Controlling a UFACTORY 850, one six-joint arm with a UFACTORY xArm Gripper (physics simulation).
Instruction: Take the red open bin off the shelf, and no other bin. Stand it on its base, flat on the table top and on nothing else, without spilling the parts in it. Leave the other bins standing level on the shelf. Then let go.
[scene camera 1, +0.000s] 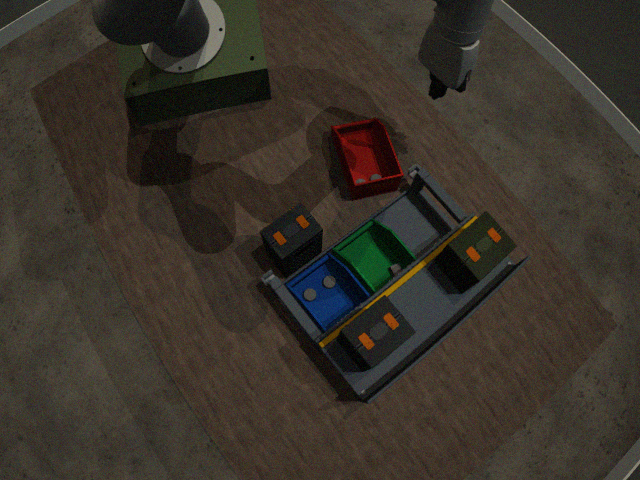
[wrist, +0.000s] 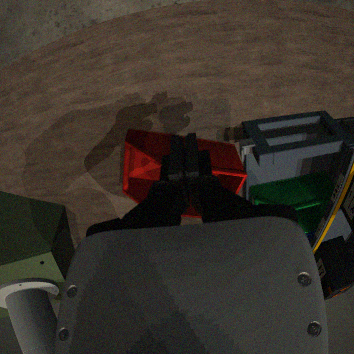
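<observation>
The red open bin (scene camera 1: 368, 147) (wrist: 142, 165) stands upright and looks flat on the table top (scene camera 1: 206, 320), beside the shelf's end. Two grey round parts lie inside it at the end near the shelf in the scene view. My gripper (scene camera 1: 449, 90) (wrist: 186, 150) is shut and empty. It is up in the air, apart from the bin, and its fingers hide part of the bin in the wrist view. The green bin (scene camera 1: 369, 253) (wrist: 280, 192) and the blue bin (scene camera 1: 328, 304) sit side by side, looking level, on the grey shelf (scene camera 1: 297, 310) (wrist: 300, 148). Parts show in both.
A dark box with orange clips (scene camera 1: 292, 235) stands on the table by the shelf's near side. Two more such boxes (scene camera 1: 377, 330) (scene camera 1: 480, 245) stand in the shelf's other row, behind a yellow strip (scene camera 1: 403, 279). The green robot base (scene camera 1: 199, 98) (wrist: 30, 225) is at the side.
</observation>
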